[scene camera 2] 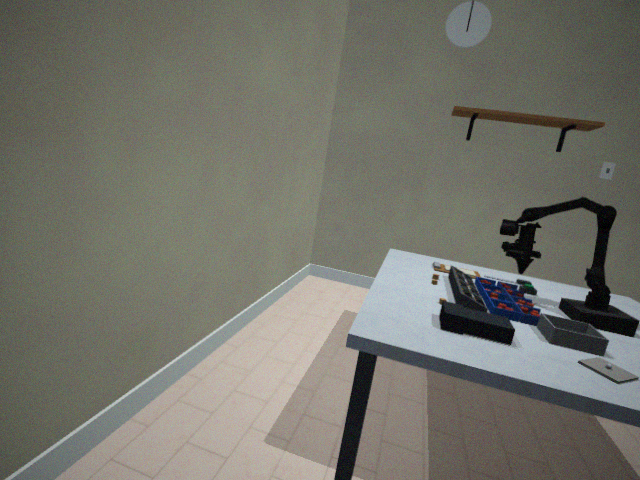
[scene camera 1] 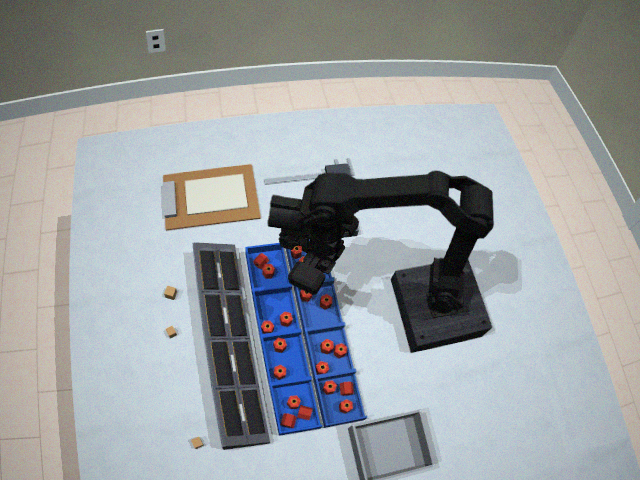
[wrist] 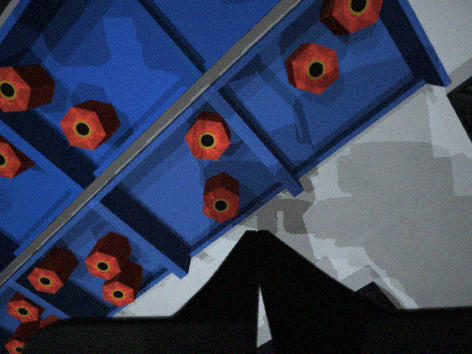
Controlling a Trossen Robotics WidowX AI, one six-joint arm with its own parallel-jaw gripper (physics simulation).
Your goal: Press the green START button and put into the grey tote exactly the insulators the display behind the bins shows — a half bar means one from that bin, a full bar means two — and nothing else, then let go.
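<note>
Two rows of blue bins (scene camera 1: pixel 273 305) (scene camera 2: pixel 516 315) (wrist: pixel 165 197) hold orange-red hexagonal insulators (scene camera 1: pixel 279 370) (wrist: pixel 207 140), some upright, some on their sides. The grey-framed display (scene camera 1: pixel 230 339) (scene camera 2: pixel 467 291) stands beside the bins, with dark windows edged by thin orange lines; I cannot read its bar lengths. The grey tote (scene camera 1: pixel 424 439) (scene camera 2: pixel 578 341) is empty inside in scene camera 1. The green START button (scene camera 2: pixel 528 285) stands past the far end of the bins, hidden by the arm in scene camera 1. My gripper (scene camera 2: pixel 522 271) (wrist: pixel 256 241) is shut and empty, above the robot-side edge of the bins.
A clipboard (scene camera 1: pixel 253 193) and a grey caliper-like tool (scene camera 1: pixel 292 179) lie near the bins' far end. Small wooden blocks (scene camera 1: pixel 170 292) lie left of the display. A long black box (scene camera 2: pixel 475 324) and a flat plate with a knob (scene camera 2: pixel 607 369) lie near the front edge.
</note>
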